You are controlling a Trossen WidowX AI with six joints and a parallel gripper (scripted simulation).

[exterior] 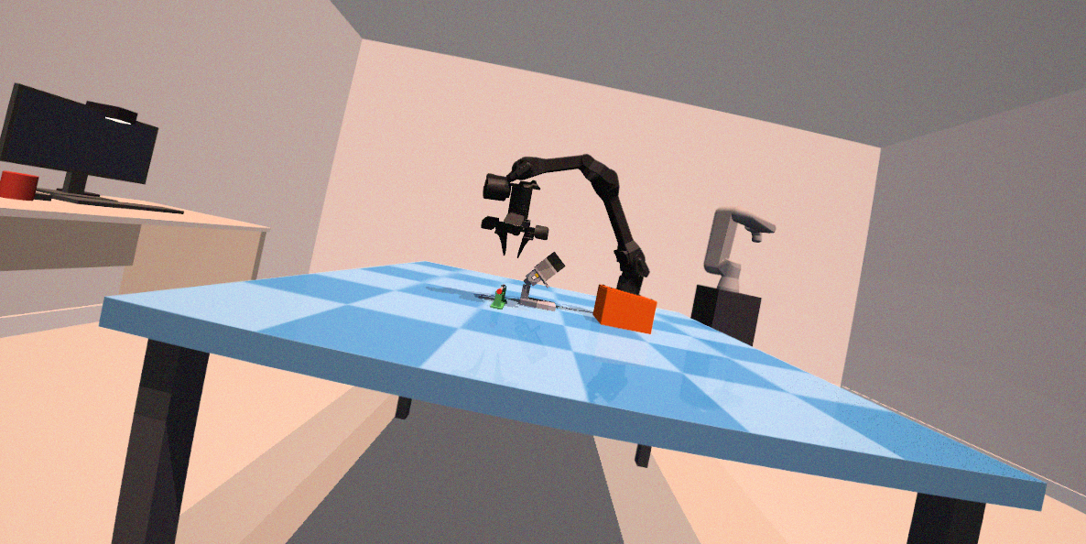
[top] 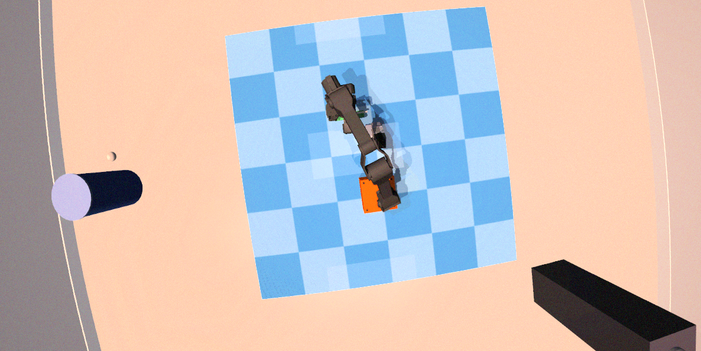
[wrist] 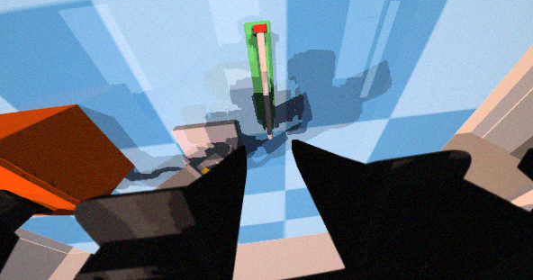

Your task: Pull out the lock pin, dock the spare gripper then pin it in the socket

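Right now the green cradle is 10 mm ahead of my gripper tip, 20 mm to the left of it and 110 mm below it. Round my gripper tip: spare gripper 110 mm behind, 90 mm to the right, 20 mm below.
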